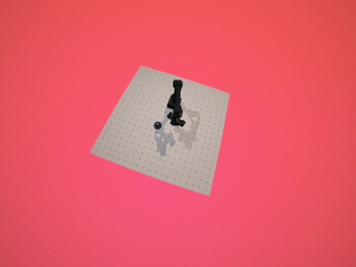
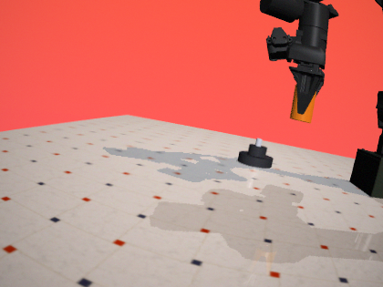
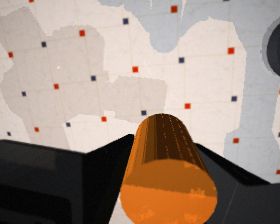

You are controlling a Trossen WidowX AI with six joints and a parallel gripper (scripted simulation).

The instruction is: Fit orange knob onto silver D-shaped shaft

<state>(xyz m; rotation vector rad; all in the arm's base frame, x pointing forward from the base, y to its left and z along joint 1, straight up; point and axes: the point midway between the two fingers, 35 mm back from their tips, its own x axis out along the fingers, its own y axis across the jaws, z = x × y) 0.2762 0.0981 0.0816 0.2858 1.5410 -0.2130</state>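
Now: gripper tip 19 cm to the left of the black round pedestal, 10 cm above it and 4 cm short of it. Also, from my gripper tip: orange knob (3 cm above).
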